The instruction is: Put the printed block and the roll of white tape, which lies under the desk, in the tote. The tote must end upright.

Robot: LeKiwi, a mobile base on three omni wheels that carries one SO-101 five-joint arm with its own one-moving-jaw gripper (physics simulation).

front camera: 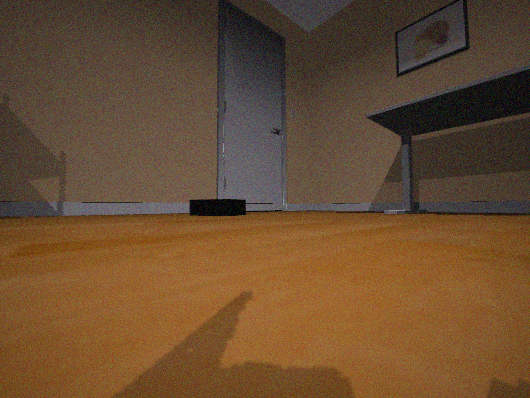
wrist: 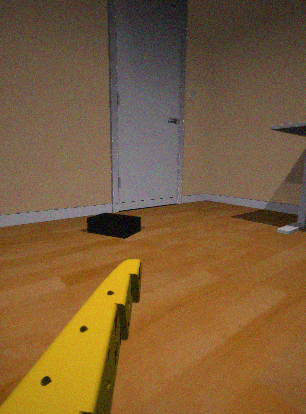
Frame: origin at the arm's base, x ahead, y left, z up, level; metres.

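Seen in the pictures: end effector, tool point: (wrist: 140,275).
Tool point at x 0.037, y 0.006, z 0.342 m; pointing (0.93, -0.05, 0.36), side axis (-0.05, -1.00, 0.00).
A point is followed by its place in that frame.
A low black box (front camera: 217,207) @[x 1.439, y 0.231, z -0.039 m] (wrist: 114,225) @[x 1.437, y 0.227, z -0.014 m], which looks like the tote, stands upright on the floor in front of the door, far from my gripper. Its inside cannot be made out. The desk (front camera: 450,107) @[x 1.445, y -1.268, z 0.605 m] (wrist: 292,129) @[x 1.624, y -0.938, z 0.605 m] shows in part at the right of both views. The printed block and the roll of white tape do not show in either view. My gripper (wrist: 139,275) shows one yellow notched jaw in the wrist view, with the moving jaw out of the picture, so it is fully open. It holds nothing and points ahead above the floor.
A grey door (front camera: 252,110) @[x 2.439, y 0.036, z 0.984 m] (wrist: 147,105) @[x 2.438, y 0.038, z 0.926 m] stands behind the black box. The desk's leg (front camera: 407,175) @[x 1.729, y -1.155, z 0.198 m] and its foot (wrist: 288,229) stand on the floor at the right. A framed picture (front camera: 432,37) @[x 1.925, y -1.567, z 1.458 m] hangs above the desk. The arm's shadow (front camera: 200,355) @[x 0.138, y 0.018, z -0.089 m] lies on the near floor.
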